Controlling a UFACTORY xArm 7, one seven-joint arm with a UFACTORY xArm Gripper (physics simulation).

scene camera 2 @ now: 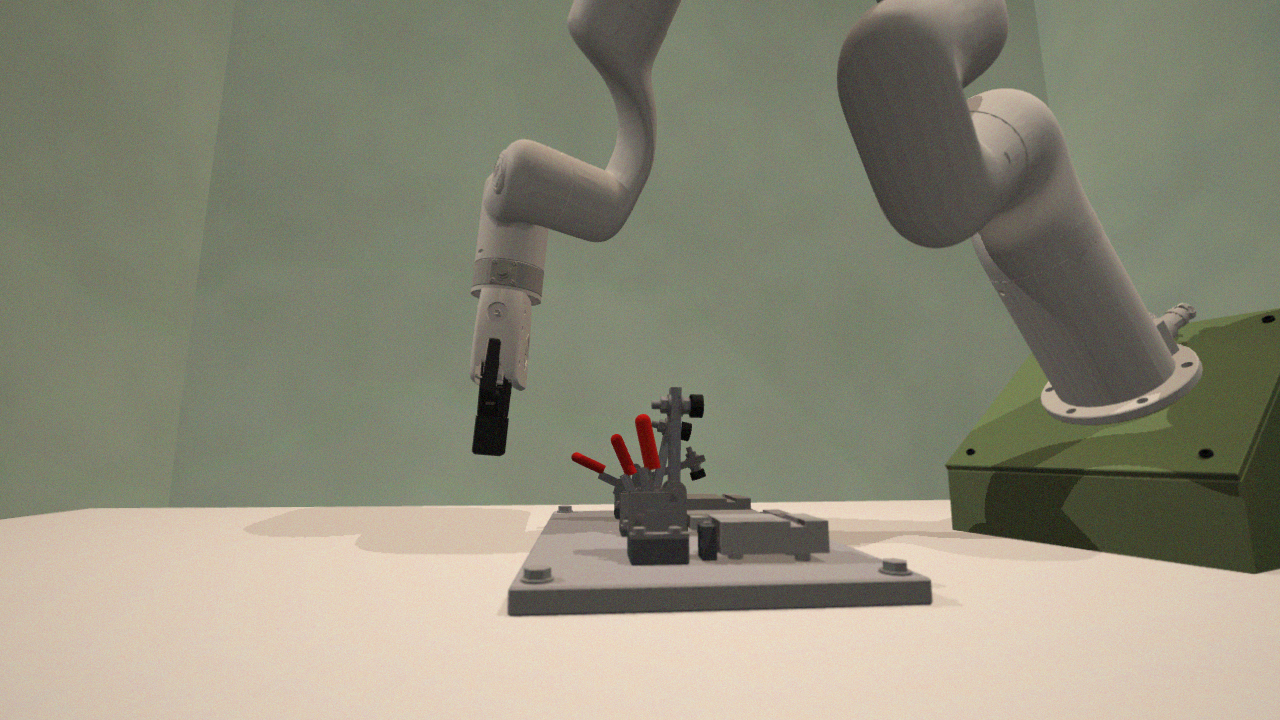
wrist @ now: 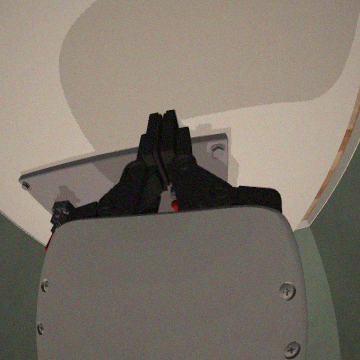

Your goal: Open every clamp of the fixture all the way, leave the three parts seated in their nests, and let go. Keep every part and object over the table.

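The grey fixture plate lies on the table and carries three clamps with red handles. In the scene view one handle stands nearly upright, another leans slightly left, and a third leans low to the left. Black-tipped spindles stand raised above the plate. Grey blocks sit right of the clamps; individual parts and nests are hard to tell apart. My gripper is shut and empty, in the air left of the handles. It hides much of the fixture in the wrist view.
The green camouflage robot base stands right of the fixture. Bolt heads rise at the plate's corners. The pale table surrounds the plate, and its wooden edge shows at the right of the wrist view.
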